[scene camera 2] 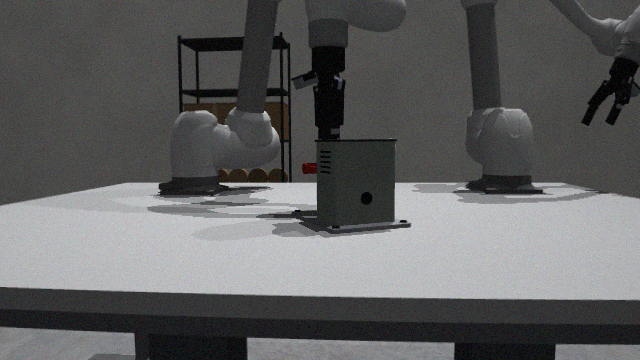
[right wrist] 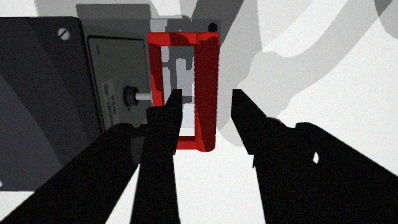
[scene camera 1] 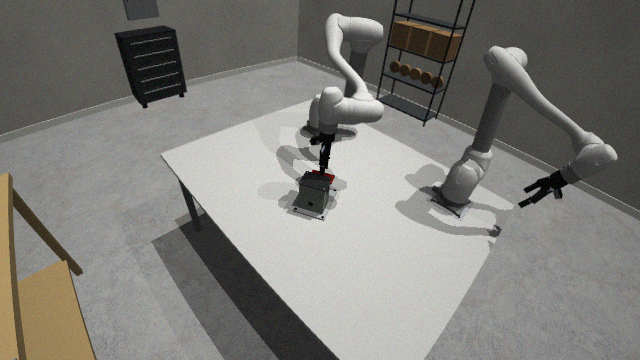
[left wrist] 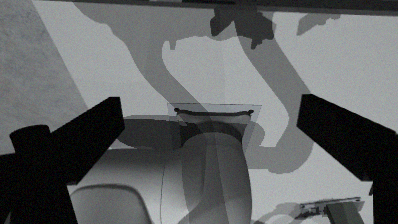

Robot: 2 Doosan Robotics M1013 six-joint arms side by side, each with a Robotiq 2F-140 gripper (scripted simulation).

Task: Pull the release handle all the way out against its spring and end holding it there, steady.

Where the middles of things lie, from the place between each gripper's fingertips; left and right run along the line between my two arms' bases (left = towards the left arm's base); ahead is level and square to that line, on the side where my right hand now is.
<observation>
Now: the base plate (scene camera 2: 310, 216) 16 cm below my right hand, 9 cm ahead of it and 4 cm to the left of it.
Now: the base plate 58 cm ahead of my left hand (scene camera 2: 596, 123), 87 cm to the right of it and 22 cm below it.
</observation>
